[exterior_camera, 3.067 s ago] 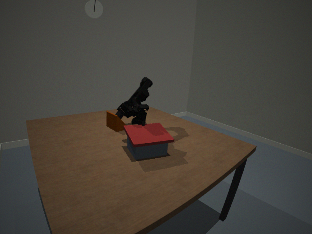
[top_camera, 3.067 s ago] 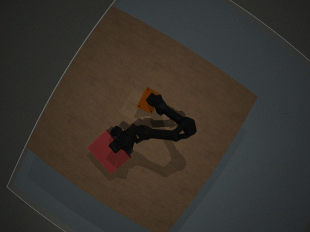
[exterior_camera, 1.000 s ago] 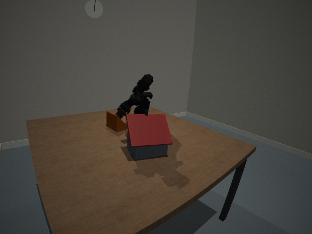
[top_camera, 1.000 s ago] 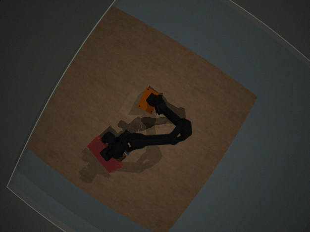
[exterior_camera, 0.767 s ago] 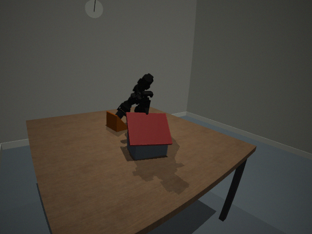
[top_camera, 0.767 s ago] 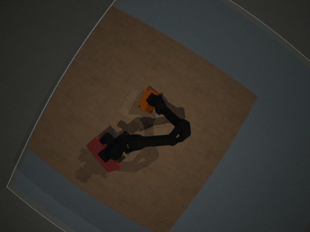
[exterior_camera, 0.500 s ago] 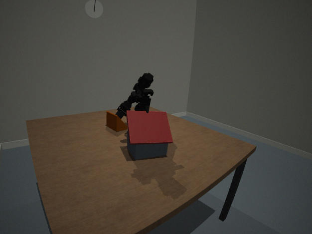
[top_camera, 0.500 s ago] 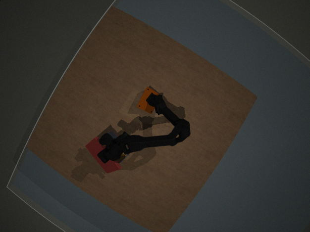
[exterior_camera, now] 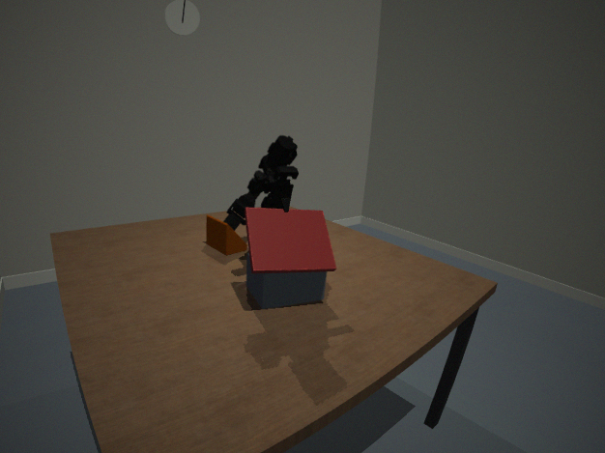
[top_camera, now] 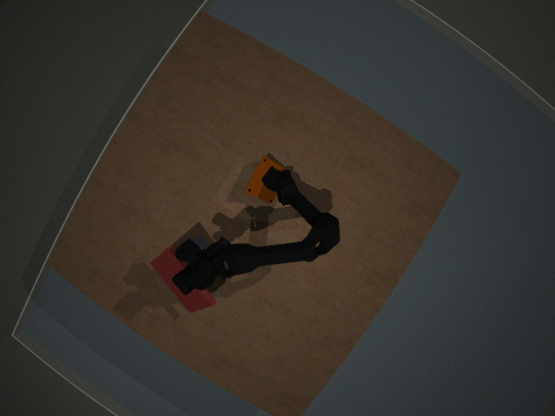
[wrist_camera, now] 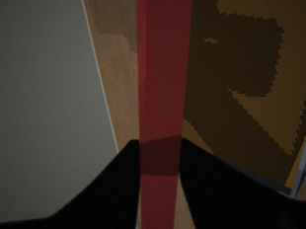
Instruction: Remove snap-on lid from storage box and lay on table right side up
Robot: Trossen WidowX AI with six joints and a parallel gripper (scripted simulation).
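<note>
Right now my gripper tip is 6 cm short of the red lid, 2 cm to the left of it and 5 cm above it. Also, from my gripper tip: blue-grey storage box: 2 cm ahead, 19 cm below.
</note>
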